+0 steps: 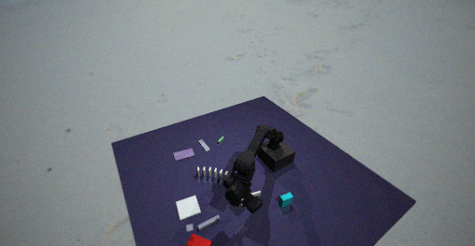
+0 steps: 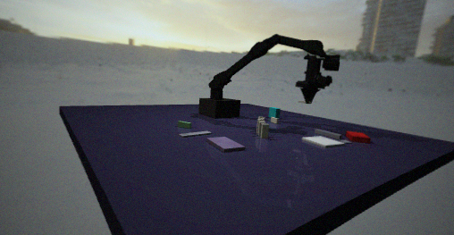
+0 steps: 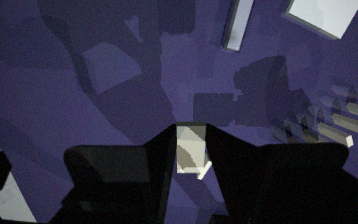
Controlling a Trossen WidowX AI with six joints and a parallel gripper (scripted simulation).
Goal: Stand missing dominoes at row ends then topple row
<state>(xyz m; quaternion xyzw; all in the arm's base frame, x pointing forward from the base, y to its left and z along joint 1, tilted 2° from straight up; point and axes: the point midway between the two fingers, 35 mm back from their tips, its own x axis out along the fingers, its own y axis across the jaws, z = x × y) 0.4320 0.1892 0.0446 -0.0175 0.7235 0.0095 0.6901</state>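
My gripper tip is now 13 cm short of the grey bar, 11 cm above it and 7 cm to the left of it. Round my gripper tip: cube (23 cm behind, 9 cm below, 8 cm to the left); grey square (21 cm ahead, 11 cm to the right, 11 cm below); red block (22 cm ahead, 10 cm below, 2 cm to the right).
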